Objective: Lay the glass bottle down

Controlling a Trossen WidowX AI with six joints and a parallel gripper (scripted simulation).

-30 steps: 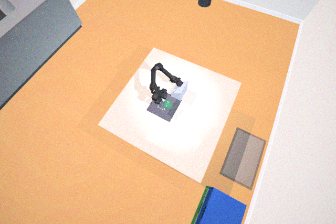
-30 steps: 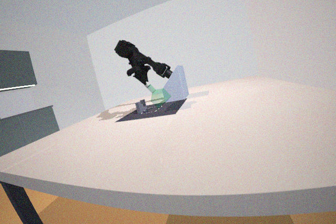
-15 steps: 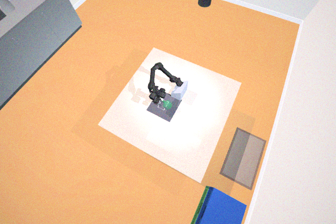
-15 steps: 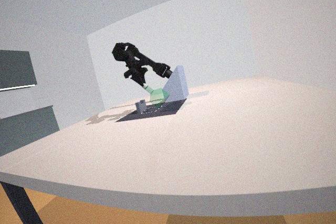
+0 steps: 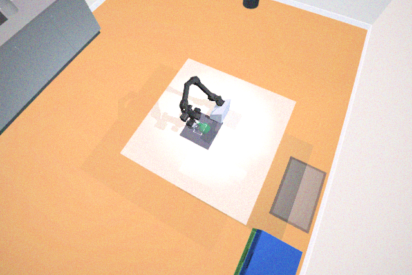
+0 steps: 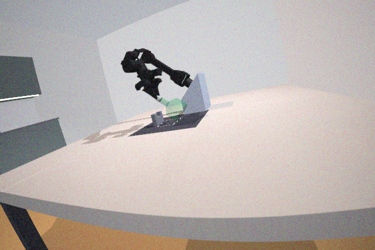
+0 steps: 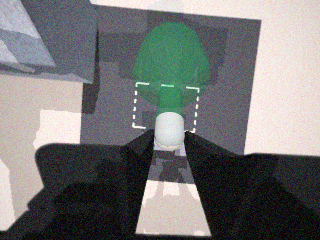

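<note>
Right now my gripper tip is 4 cm to the right of the green glass bottle and 3 cm above it. From my gripper tip the other things lie so: dark grey mat 13 cm below, 4 cm to the left, 1 cm behind.
</note>
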